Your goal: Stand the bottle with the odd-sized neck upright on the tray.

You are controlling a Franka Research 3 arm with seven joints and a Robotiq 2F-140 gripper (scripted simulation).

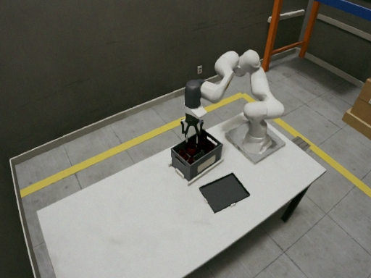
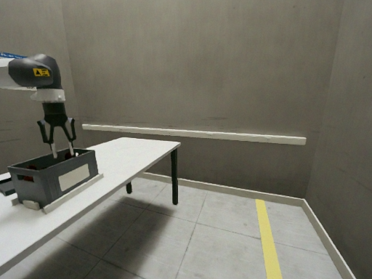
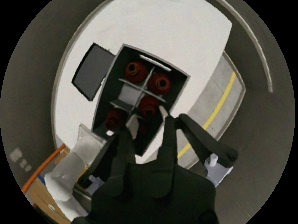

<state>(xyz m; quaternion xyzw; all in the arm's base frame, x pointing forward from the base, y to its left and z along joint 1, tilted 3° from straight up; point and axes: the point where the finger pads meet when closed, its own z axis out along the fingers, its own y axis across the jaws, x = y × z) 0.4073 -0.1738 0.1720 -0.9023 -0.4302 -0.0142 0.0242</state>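
The dark grey crate lies 130 mm below my hand, 40 mm to the left of it and 10 mm behind it. The rest, counted from my hand: flat black tray 330 mm to the left, 200 mm below, 10 mm behind.
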